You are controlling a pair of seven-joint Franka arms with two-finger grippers.
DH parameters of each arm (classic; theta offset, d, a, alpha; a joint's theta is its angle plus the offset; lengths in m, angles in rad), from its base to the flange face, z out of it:
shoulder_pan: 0 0.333 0 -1.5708
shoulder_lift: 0 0 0 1.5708
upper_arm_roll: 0 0.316 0.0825 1.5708
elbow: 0 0 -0.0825 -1.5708
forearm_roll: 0 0.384 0 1.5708
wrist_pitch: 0 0 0.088 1.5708
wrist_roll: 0 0.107 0 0
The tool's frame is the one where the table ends.
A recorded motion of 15 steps. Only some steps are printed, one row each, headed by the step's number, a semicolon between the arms.
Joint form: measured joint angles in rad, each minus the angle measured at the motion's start. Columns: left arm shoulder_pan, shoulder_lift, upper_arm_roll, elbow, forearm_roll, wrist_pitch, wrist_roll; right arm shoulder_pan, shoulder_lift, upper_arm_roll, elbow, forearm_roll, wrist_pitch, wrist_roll.
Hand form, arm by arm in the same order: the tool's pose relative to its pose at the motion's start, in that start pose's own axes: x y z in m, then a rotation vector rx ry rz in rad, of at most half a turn. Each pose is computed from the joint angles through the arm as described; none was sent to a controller.
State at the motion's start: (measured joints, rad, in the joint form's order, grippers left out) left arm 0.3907 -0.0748 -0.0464 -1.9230 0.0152 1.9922 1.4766; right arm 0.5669 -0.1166 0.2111 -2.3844 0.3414 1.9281 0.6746
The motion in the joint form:
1: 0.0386 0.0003 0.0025 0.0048 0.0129 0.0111 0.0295; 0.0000 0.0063 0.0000 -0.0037 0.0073 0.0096 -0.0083
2: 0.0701 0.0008 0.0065 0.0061 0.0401 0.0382 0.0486; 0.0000 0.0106 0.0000 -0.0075 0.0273 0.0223 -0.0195
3: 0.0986 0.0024 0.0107 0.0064 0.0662 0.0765 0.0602; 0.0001 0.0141 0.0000 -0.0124 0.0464 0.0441 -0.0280
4: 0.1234 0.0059 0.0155 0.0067 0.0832 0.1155 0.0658; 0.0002 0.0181 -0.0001 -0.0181 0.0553 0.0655 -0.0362
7: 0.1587 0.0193 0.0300 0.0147 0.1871 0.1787 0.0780; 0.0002 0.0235 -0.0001 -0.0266 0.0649 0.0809 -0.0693
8: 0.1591 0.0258 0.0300 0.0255 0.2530 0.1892 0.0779; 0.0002 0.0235 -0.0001 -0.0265 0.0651 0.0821 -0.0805
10: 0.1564 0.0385 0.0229 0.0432 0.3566 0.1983 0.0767; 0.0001 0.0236 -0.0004 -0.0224 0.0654 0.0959 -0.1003
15: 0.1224 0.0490 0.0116 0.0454 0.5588 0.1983 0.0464; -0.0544 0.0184 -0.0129 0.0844 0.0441 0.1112 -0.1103
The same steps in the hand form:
1: -0.0234 -0.0037 -0.0028 0.0160 -0.0166 -0.0059; 0.0016 -0.0003 0.0032 0.0053 -0.0042 -0.0031
2: -0.0446 -0.0074 -0.0055 0.0439 -0.0455 -0.0101; 0.0026 -0.0014 0.0055 0.0229 -0.0116 -0.0047
3: -0.0640 -0.0114 -0.0083 0.0799 -0.0735 -0.0182; 0.0042 -0.0027 0.0071 0.0449 -0.0110 -0.0034
4: -0.0813 -0.0150 -0.0103 0.1141 -0.0934 -0.0322; 0.0063 -0.0032 0.0093 0.0582 -0.0057 -0.0047
7: -0.1136 -0.0216 -0.0135 0.1644 -0.1941 -0.0142; 0.0081 -0.0027 0.0138 0.0658 -0.0074 -0.0294
8: -0.1163 -0.0253 -0.0165 0.1760 -0.2516 0.0189; 0.0082 -0.0028 0.0136 0.0667 -0.0061 -0.0405
10: -0.1143 -0.0316 -0.0195 0.1867 -0.3394 0.0797; 0.0096 -0.0044 0.0105 0.0777 0.0084 -0.0607
15: -0.0946 -0.0368 -0.0169 0.1883 -0.4997 0.1969; 0.0330 -0.0061 -0.0522 0.1693 0.1122 -0.0529

